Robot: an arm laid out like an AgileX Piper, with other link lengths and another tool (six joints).
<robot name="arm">
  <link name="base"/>
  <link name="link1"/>
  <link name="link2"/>
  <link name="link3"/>
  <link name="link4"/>
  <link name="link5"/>
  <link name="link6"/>
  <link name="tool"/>
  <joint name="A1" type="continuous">
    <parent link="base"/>
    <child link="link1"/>
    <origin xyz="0 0 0.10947"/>
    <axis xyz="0 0 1"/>
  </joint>
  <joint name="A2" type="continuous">
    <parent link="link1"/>
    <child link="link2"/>
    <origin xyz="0 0 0" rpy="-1.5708 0 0"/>
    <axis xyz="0 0 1"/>
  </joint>
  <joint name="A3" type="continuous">
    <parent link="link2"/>
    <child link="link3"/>
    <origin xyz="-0.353 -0.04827 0"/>
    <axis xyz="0 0 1"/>
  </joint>
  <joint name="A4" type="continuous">
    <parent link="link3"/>
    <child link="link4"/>
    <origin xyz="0.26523 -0.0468 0" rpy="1.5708 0 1.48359"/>
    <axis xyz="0 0 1"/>
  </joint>
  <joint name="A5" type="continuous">
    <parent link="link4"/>
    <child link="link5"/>
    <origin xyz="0 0 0" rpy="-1.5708 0 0"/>
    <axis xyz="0 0 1"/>
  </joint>
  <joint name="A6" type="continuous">
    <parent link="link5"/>
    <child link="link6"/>
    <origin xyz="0 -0.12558 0" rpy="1.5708 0 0"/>
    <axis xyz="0 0 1"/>
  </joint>
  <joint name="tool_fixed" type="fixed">
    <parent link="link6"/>
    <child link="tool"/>
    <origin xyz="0.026 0.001 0.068" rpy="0.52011 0 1.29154"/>
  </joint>
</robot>
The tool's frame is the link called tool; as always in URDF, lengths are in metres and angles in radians. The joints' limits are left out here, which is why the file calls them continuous.
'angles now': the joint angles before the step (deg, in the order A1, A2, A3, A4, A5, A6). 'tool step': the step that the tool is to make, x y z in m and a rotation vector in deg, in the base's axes. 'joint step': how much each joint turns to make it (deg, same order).
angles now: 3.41, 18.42, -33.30, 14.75, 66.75, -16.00
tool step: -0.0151, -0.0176, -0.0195, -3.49, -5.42, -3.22
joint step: -0.03, -8.71, 3.42, -5.37, -0.23, 1.60
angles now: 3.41, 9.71, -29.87, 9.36, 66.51, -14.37
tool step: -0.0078, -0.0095, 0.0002, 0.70, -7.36, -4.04
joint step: -0.03, -7.14, 0.66, -3.25, -1.39, 3.83
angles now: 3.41, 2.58, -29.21, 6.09, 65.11, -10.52
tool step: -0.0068, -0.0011, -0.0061, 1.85, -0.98, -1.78
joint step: 0.01, -2.97, 0.59, -0.64, 1.04, 2.84
